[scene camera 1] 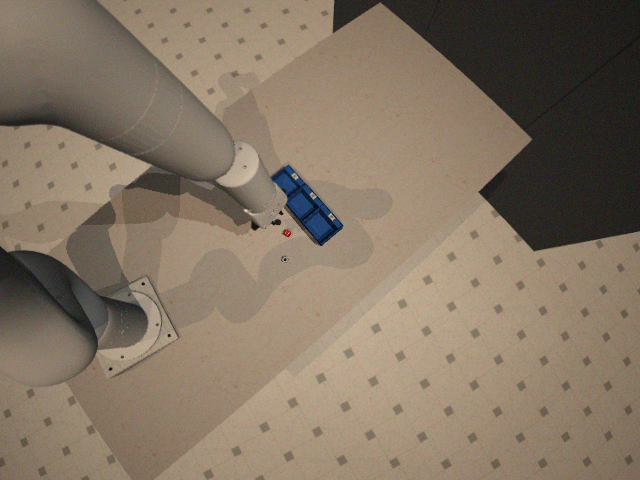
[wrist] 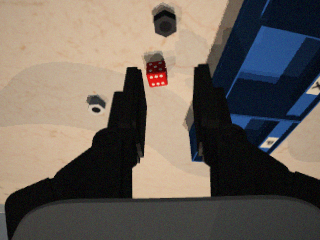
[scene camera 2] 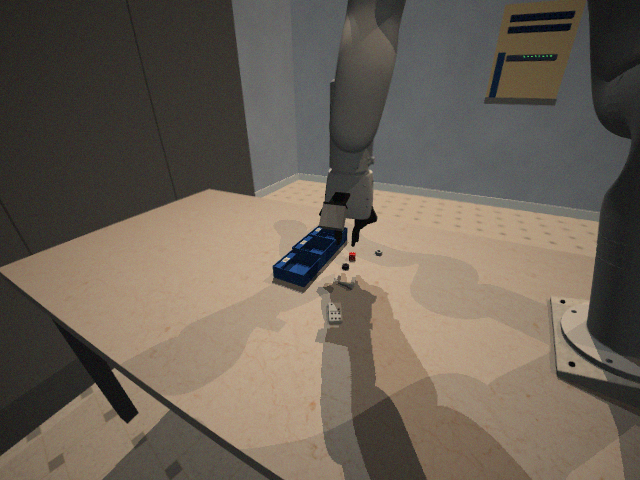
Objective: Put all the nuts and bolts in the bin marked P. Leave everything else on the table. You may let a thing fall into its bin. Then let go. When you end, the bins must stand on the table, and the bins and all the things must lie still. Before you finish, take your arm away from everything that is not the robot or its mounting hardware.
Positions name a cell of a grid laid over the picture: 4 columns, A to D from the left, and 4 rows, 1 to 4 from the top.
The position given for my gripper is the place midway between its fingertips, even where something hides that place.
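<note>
My gripper (scene camera 2: C3) is visible; scene camera 1 shows the gripper (scene camera 1: B2) as well, and the wrist view likewise shows it (wrist: C2).
</note>
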